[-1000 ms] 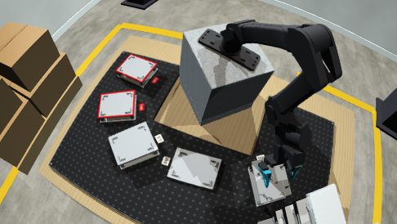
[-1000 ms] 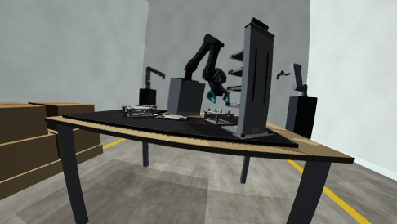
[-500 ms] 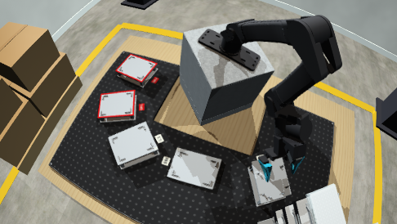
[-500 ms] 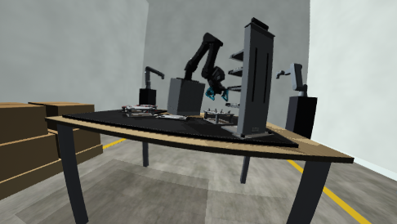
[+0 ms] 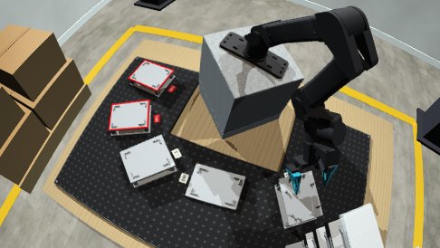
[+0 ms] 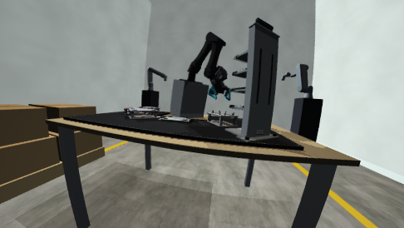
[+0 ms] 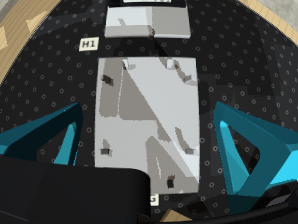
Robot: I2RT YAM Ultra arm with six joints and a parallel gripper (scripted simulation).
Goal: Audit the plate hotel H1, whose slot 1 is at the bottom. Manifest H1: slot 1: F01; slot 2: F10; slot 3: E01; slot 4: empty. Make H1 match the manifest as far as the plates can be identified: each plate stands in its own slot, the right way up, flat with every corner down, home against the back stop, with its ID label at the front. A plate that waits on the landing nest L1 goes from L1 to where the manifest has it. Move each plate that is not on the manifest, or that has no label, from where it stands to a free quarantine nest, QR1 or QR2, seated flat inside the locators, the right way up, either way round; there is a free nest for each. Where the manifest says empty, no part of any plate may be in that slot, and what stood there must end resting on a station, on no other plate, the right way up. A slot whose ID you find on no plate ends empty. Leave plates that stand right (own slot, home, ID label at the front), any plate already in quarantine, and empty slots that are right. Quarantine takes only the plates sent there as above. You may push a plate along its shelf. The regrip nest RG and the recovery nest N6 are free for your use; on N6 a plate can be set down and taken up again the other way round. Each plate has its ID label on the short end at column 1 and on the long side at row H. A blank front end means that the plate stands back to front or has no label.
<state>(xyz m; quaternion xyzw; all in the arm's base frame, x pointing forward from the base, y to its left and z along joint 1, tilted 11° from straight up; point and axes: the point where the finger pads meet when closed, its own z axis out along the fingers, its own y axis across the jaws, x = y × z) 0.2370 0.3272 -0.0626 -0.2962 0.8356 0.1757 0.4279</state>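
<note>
Right now the white plate is 150 mm ahead of my hand, 120 mm to the left of it and 200 mm above it. Also, from my hand: grey regrip nest: 100 mm below; then H1 tag: 40 mm ahead, 170 mm to the left, 150 mm below; then RG tag: 80 mm behind, 70 mm to the right, 150 mm below.
</note>
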